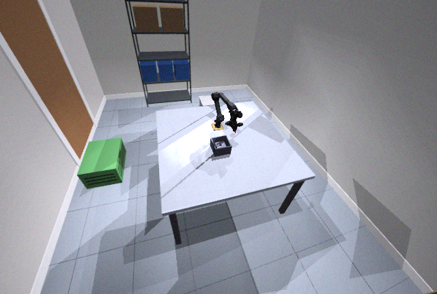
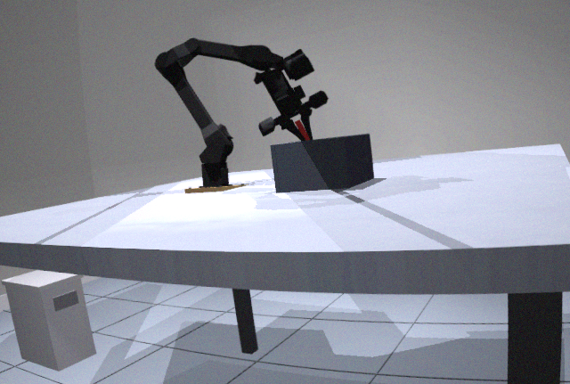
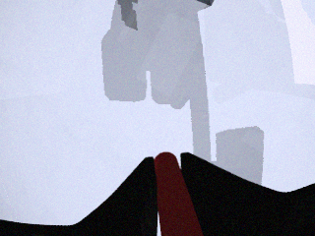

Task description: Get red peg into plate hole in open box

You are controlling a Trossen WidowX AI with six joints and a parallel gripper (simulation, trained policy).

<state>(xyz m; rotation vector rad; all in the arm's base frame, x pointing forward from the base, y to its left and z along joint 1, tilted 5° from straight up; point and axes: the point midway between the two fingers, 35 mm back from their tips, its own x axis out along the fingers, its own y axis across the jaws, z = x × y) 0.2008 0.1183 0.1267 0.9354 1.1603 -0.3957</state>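
Right now the pale plate is 170 mm to the right of my gripper tip, 140 mm ahead of it and 40 mm below it. Also, from my gripper tip: red peg (20 mm above, 10 mm behind); dark box (170 mm to the right, 140 mm ahead, 60 mm below).
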